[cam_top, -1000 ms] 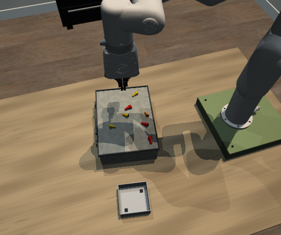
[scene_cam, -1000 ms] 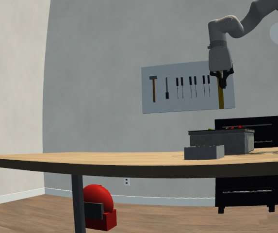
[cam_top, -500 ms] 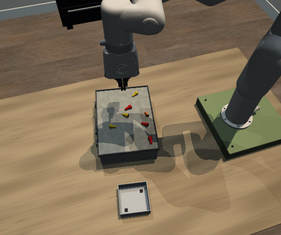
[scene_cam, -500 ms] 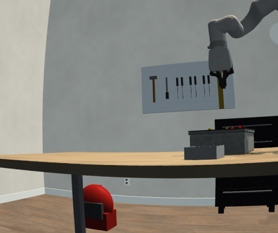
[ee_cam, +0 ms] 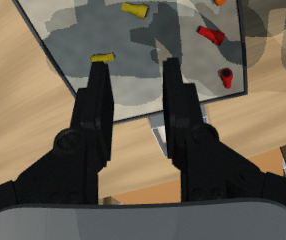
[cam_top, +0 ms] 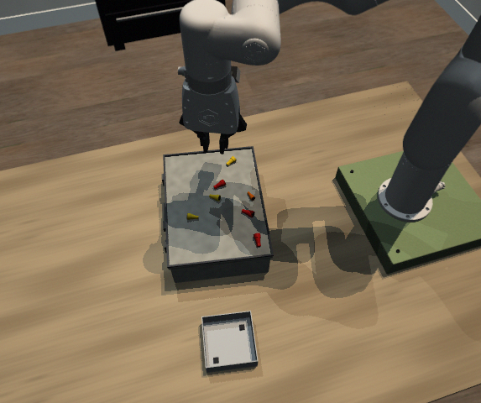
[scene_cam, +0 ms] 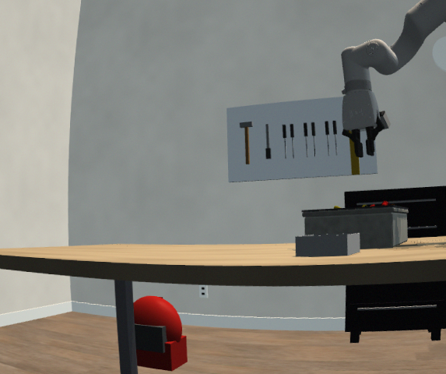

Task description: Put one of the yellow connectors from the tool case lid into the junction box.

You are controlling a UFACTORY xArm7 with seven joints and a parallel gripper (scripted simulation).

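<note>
My hand is 10 cm short of the steel junction box, 31 cm to the right of it and 25 cm above it. Also, from my hand: tool case 2 cm ahead, 3 cm to the left, 19 cm below; orange connector 6 cm behind, 5 cm to the left, 16 cm below.
</note>
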